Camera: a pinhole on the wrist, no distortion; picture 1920 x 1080 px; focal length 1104.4 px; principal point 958.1 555.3 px. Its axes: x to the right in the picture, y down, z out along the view. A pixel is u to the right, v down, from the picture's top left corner.
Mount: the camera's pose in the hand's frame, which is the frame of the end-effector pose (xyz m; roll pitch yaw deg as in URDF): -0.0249 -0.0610 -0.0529 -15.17 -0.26 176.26
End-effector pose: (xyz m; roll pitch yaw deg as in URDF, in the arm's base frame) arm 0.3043 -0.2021 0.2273 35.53 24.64 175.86
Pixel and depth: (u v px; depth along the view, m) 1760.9 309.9 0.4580
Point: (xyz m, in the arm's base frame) 0.5220 0.0750 0.6523
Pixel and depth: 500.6 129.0 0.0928
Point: 0.2935 -0.1311 0.2270
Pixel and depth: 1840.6 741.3 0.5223
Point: 0.6647 0.2305 0.5998
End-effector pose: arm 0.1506 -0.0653 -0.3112 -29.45 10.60 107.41
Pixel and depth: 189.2 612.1 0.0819
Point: 0.2013 -0.0051 -0.2520
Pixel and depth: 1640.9 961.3 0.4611
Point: 0.3282 -0.2560 0.2052
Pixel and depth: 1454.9 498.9 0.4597
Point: 0.1308 -0.2337 0.1428
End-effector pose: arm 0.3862 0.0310 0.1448 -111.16 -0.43 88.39
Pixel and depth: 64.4 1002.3 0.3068
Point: 0.0968 0.2488 0.3290
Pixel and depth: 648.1 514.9 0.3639
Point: 0.0532 0.1134 0.1764
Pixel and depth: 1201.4 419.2 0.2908
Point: 0.1268 -0.0520 0.1501
